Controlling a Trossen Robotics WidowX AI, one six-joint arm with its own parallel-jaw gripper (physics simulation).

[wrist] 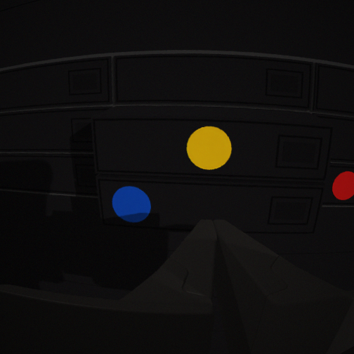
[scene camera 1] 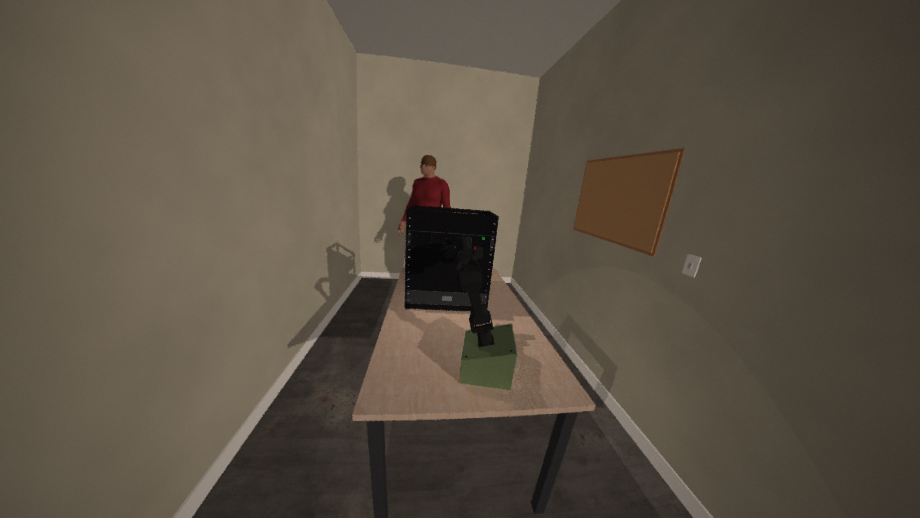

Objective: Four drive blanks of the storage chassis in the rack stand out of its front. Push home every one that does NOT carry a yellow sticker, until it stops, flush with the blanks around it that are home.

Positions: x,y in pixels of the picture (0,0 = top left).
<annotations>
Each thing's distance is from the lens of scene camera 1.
black rack (scene camera 1: pixel 430 278): 145 cm
</annotations>
